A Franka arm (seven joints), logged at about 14 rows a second.
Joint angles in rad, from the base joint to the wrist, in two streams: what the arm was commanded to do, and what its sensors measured. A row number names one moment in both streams.
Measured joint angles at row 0: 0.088, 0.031, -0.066, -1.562, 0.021, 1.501, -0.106
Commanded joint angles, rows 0 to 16: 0.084, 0.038, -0.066, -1.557, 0.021, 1.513, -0.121; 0.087, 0.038, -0.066, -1.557, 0.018, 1.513, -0.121; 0.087, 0.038, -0.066, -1.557, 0.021, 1.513, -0.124; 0.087, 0.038, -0.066, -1.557, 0.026, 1.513, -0.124; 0.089, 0.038, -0.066, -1.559, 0.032, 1.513, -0.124; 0.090, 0.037, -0.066, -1.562, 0.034, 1.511, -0.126; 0.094, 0.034, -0.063, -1.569, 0.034, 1.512, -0.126; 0.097, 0.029, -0.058, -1.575, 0.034, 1.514, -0.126; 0.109, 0.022, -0.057, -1.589, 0.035, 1.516, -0.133; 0.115, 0.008, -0.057, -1.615, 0.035, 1.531, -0.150; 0.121, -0.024, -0.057, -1.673, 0.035, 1.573, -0.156; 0.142, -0.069, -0.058, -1.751, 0.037, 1.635, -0.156; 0.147, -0.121, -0.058, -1.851, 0.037, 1.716, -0.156; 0.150, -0.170, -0.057, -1.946, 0.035, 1.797, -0.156; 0.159, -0.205, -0.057, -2.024, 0.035, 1.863, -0.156; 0.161, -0.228, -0.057, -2.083, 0.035, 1.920, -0.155; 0.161, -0.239, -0.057, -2.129, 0.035, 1.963, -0.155
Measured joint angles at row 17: 0.156, -0.111, -0.053, -1.903, 0.022, 1.808, -0.139
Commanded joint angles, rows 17 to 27: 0.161, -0.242, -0.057, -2.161, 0.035, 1.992, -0.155; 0.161, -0.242, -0.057, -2.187, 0.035, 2.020, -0.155; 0.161, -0.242, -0.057, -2.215, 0.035, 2.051, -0.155; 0.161, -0.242, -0.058, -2.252, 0.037, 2.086, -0.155; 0.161, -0.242, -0.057, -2.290, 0.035, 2.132, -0.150; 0.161, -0.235, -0.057, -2.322, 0.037, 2.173, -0.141; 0.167, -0.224, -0.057, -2.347, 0.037, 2.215, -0.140; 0.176, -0.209, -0.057, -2.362, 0.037, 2.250, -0.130; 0.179, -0.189, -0.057, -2.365, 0.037, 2.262, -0.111; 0.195, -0.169, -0.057, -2.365, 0.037, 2.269, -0.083; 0.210, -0.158, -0.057, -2.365, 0.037, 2.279, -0.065
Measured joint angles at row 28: 0.172, -0.190, -0.053, -2.354, 0.022, 2.232, -0.118
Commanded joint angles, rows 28 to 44: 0.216, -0.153, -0.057, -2.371, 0.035, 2.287, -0.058; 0.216, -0.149, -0.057, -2.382, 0.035, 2.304, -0.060; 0.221, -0.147, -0.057, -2.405, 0.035, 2.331, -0.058; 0.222, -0.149, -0.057, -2.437, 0.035, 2.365, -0.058; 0.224, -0.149, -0.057, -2.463, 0.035, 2.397, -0.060; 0.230, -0.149, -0.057, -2.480, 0.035, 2.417, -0.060; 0.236, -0.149, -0.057, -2.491, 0.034, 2.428, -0.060; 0.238, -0.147, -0.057, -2.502, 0.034, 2.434, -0.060; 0.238, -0.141, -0.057, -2.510, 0.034, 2.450, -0.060; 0.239, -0.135, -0.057, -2.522, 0.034, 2.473, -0.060; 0.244, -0.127, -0.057, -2.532, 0.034, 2.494, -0.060; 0.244, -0.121, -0.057, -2.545, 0.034, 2.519, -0.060; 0.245, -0.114, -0.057, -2.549, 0.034, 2.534, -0.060; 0.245, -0.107, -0.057, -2.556, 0.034, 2.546, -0.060; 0.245, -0.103, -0.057, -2.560, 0.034, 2.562, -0.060; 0.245, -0.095, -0.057, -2.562, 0.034, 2.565, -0.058; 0.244, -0.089, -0.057, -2.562, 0.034, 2.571, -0.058
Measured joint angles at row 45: 0.235, -0.104, -0.052, -2.548, 0.022, 2.528, -0.065
